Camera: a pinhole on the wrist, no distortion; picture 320 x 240 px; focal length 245.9 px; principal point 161.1 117.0 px. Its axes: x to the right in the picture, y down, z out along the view. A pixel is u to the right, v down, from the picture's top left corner.
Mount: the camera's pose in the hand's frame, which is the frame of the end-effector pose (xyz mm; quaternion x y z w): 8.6 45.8 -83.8 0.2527 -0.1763 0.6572 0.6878
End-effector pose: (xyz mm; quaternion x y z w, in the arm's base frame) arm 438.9 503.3 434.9 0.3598 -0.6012 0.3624 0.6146
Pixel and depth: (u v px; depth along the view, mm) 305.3 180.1 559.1
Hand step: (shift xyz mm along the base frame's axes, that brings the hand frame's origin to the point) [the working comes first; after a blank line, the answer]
In the camera's frame: 327.9 143.5 559.1

-266.9 -509.6 -49.2
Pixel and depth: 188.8 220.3 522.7
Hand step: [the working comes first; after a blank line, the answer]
In the camera's frame: 58.9 219.6 522.7

-11.1 -451.4 -152.4
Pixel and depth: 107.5 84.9 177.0
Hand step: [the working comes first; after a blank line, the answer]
In the camera's frame: -38.6 -23.1 177.0

61.6 -72.2 44.6
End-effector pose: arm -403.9 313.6 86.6 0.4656 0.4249 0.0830 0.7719
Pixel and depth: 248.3 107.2 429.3
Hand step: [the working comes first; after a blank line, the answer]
In the camera's frame: 152.2 -17.1 429.3

282.2 -230.8 -34.2
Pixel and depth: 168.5 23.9 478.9
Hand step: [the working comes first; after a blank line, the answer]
In the camera's frame: 14.4 -181.3 478.9

299.9 -189.4 -249.6
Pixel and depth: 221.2 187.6 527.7
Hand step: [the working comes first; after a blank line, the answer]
In the camera's frame: 129.0 151.5 527.7

225.0 -411.6 17.4
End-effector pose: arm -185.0 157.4 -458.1 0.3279 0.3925 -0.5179 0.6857
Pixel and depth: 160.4 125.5 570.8
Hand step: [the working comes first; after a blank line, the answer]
In the camera's frame: -1.6 19.7 570.8

-195.1 -414.6 133.7
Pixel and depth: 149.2 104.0 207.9
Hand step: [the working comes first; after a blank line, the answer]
In the camera's frame: -10.1 -11.0 207.9

-59.0 -104.0 0.6
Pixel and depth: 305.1 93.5 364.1
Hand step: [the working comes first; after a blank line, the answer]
In the camera's frame: 213.2 -34.8 364.1

87.8 -321.7 77.2
